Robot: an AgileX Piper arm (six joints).
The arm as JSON. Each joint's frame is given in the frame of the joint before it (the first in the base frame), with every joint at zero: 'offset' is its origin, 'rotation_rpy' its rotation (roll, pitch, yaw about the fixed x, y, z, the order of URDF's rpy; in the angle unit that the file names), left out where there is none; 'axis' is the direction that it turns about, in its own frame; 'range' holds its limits. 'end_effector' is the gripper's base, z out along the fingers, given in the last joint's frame.
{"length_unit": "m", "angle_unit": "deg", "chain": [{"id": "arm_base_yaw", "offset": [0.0, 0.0, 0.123], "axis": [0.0, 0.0, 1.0], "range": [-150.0, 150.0]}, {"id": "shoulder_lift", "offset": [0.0, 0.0, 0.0], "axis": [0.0, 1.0, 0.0], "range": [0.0, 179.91]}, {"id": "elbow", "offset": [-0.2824, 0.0, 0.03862], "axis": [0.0, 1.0, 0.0], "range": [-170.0, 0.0]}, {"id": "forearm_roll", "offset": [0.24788, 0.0, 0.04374], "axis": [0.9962, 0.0, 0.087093], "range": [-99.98, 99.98]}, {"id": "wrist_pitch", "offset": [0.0, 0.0, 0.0], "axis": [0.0, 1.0, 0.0], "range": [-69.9, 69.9]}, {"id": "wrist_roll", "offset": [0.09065, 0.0, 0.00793], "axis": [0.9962, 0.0, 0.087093], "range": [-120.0, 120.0]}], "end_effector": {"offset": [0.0, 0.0, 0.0], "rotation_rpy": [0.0, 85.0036, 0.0]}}
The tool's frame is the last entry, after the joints.
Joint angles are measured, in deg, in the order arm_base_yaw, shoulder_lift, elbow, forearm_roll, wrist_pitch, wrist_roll. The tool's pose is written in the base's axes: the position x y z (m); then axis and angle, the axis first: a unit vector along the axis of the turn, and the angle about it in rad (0 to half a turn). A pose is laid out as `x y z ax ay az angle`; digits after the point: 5 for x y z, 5 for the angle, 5 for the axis.
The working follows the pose.
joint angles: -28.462 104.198 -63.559 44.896 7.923 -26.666
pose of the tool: 0.34828 -0.17873 0.19931 0.37368 0.92753 0.00709 2.28710
Where each joint sits with the arm in this pose, in the base's axes (m; each line is computed from the numbers above, not from the rounded line before):
arm_base_yaw: 0.0000 0.0000 0.1230
shoulder_lift: 0.0000 0.0000 0.1230
elbow: 0.0938 -0.0509 0.3873
forearm_roll: 0.2842 -0.1541 0.2591
wrist_pitch: 0.2842 -0.1541 0.2591
wrist_roll: 0.3483 -0.1787 0.1993
the tool: 0.3483 -0.1787 0.1993

